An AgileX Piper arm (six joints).
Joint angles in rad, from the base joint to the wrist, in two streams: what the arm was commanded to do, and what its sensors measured. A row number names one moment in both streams.
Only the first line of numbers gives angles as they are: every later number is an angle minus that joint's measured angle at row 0.
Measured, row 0:
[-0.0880, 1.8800, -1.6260, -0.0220, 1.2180, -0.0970]
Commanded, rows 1 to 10:
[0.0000, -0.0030, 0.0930, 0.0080, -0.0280, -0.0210]
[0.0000, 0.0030, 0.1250, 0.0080, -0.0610, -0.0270]
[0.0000, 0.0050, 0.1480, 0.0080, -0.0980, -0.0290]
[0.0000, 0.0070, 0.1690, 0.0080, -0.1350, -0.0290]
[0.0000, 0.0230, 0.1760, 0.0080, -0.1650, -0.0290]
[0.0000, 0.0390, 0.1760, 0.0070, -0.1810, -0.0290]
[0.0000, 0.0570, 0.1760, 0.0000, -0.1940, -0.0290]
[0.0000, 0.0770, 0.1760, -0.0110, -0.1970, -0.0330]
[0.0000, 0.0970, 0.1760, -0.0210, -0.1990, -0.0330]
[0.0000, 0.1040, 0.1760, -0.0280, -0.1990, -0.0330]
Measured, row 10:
[0.0000, 0.0890, 0.1680, -0.0120, -0.1890, -0.0230]
